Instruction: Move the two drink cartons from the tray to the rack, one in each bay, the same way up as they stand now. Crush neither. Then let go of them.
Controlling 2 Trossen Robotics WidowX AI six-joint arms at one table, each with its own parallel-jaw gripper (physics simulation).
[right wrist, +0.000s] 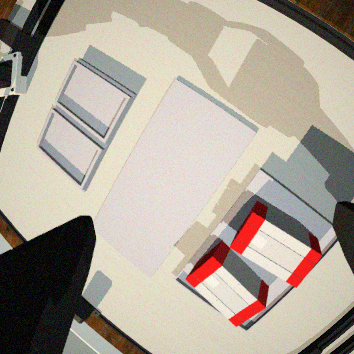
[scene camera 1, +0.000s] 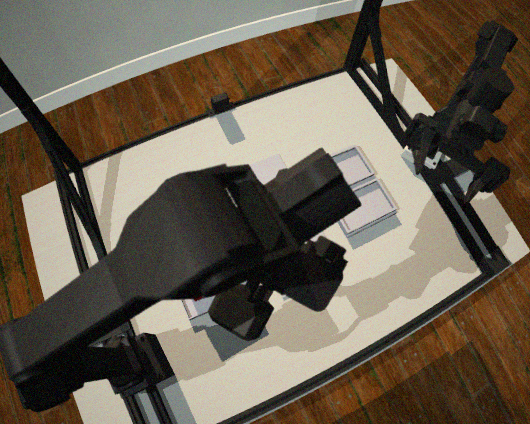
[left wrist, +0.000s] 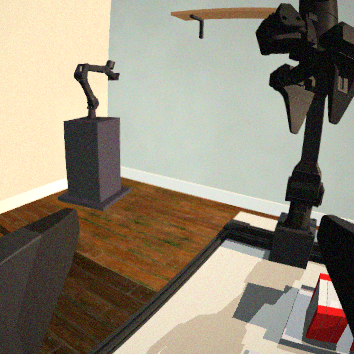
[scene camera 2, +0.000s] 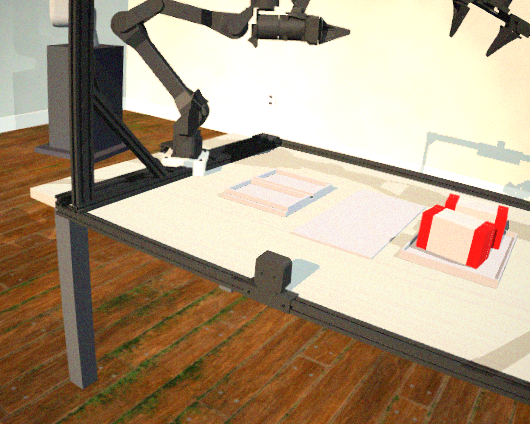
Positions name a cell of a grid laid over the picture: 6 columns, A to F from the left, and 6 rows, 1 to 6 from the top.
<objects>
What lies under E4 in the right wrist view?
A grey tray.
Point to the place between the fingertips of my left gripper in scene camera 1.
F3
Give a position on a grey tray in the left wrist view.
F6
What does my right gripper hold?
Nothing.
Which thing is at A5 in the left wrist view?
My left gripper.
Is my left gripper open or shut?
Open.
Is my right gripper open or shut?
Open.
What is my left gripper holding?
Nothing.
</objects>
